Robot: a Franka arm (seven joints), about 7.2 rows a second.
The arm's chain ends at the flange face. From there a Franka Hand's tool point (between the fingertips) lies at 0.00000 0.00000 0.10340 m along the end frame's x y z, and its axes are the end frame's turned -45 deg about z.
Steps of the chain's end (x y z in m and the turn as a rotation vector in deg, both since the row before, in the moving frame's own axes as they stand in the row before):
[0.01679 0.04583 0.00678 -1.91 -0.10 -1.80]
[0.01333 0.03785 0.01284 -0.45 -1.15 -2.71]
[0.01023 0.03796 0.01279 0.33 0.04 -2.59]
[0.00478 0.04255 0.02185 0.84 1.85 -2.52]
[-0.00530 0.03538 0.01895 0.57 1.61 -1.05]
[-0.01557 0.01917 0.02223 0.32 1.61 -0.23]
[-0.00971 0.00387 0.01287 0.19 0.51 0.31]
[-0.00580 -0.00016 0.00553 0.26 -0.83 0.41]
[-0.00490 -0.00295 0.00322 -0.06 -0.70 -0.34]
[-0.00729 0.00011 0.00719 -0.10 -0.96 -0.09]
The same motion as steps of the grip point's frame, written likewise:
[-0.02306 0.04663 0.00672 -1.28 -1.42 -1.80]
[-0.01940 0.03535 0.01282 0.49 -1.13 -2.71]
[-0.01914 0.03369 0.01279 0.21 0.26 -2.59]
[-0.02325 0.03468 0.02179 -0.71 1.90 -2.52]
[-0.02597 0.02257 0.01890 -0.74 1.54 -1.05]
[-0.02210 0.00419 0.02219 -0.91 1.36 -0.23]
[-0.00871 -0.00372 0.01287 -0.23 0.49 0.31]
[-0.00471 -0.00561 0.00552 0.77 -0.40 0.41]
[-0.00235 -0.00636 0.00321 0.45 -0.54 -0.34]
[-0.00659 -0.00617 0.00718 0.61 -0.75 -0.09]

